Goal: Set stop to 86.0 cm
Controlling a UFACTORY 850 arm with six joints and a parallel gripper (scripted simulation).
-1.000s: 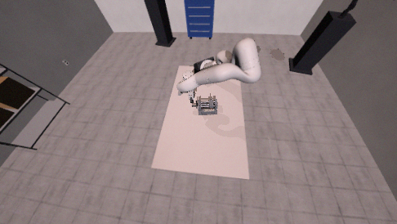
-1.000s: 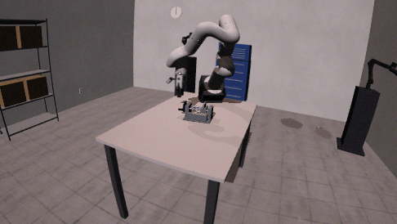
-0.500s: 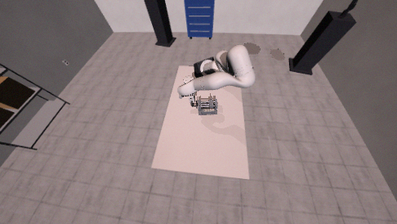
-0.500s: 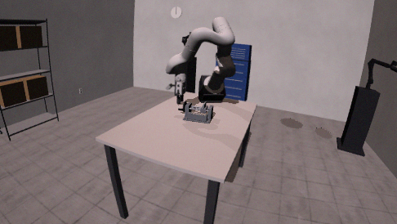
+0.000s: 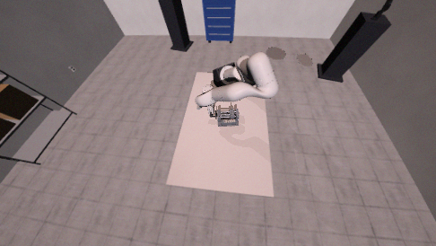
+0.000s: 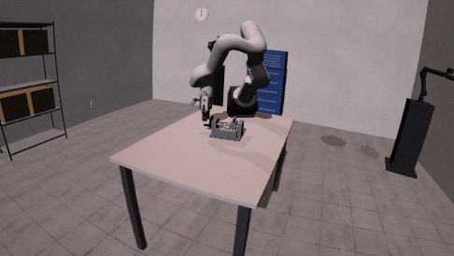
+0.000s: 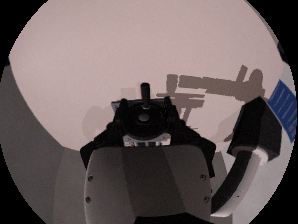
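Now: hand 10 mm to the right of the thin dark lever and 60 mm above it.
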